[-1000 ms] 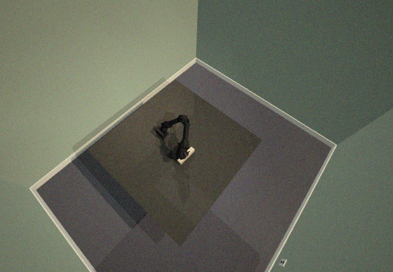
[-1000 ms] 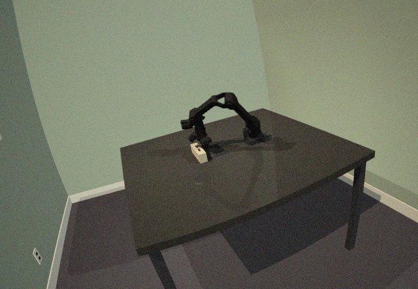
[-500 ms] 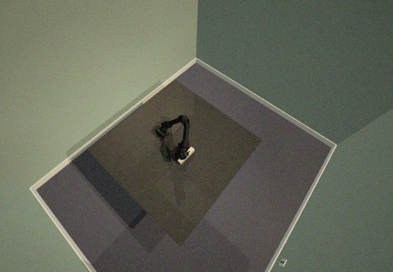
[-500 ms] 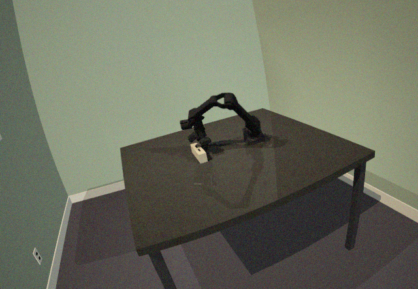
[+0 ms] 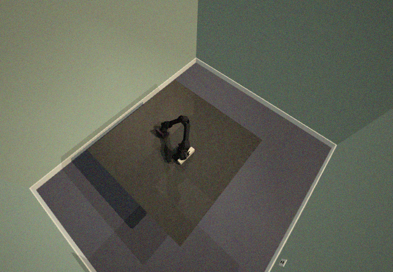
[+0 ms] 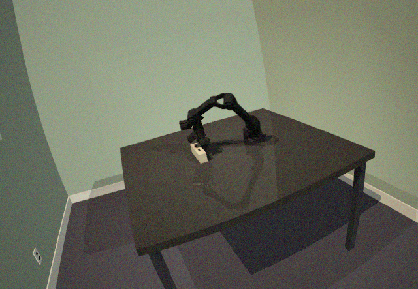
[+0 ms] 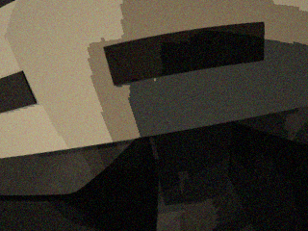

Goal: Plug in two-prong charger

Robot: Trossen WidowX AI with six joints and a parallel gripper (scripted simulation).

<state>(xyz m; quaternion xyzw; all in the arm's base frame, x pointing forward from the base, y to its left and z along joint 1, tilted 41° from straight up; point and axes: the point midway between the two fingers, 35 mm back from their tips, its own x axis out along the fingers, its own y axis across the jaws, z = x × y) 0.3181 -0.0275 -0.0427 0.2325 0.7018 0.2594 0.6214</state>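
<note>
Right now my gripper tip is 2 cm short of the dark two-prong charger and 1 cm below it.
</note>
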